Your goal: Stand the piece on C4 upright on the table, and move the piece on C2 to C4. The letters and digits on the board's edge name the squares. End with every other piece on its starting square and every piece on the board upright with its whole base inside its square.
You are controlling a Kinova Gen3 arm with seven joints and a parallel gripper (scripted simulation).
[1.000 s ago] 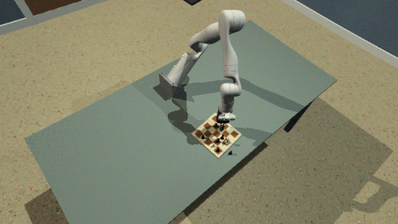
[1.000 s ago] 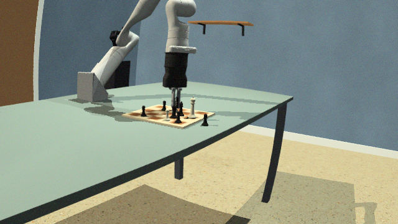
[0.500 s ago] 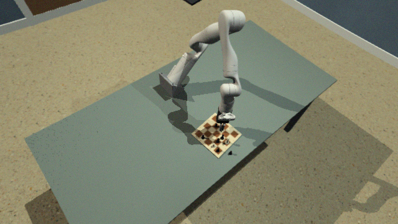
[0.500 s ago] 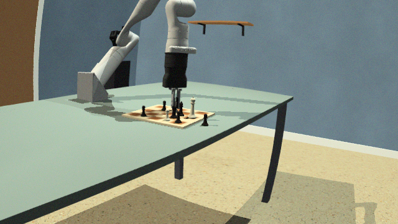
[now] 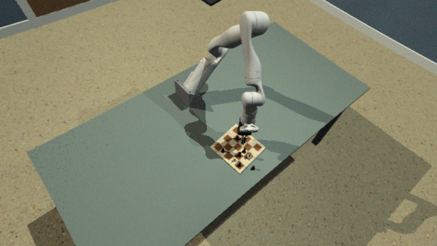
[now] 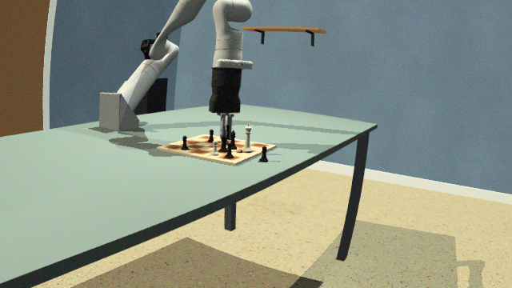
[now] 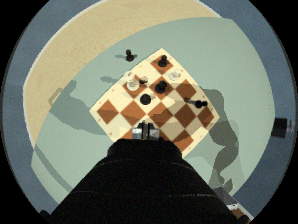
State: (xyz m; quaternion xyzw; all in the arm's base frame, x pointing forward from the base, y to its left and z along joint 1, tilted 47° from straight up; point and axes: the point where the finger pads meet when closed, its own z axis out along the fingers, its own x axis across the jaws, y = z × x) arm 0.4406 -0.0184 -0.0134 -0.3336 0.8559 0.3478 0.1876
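My hand is 40 mm to the left of the small chessboard and 30 mm above it. Also, from my hand: tall white piece: 80 mm ahead, 40 mm to the right.
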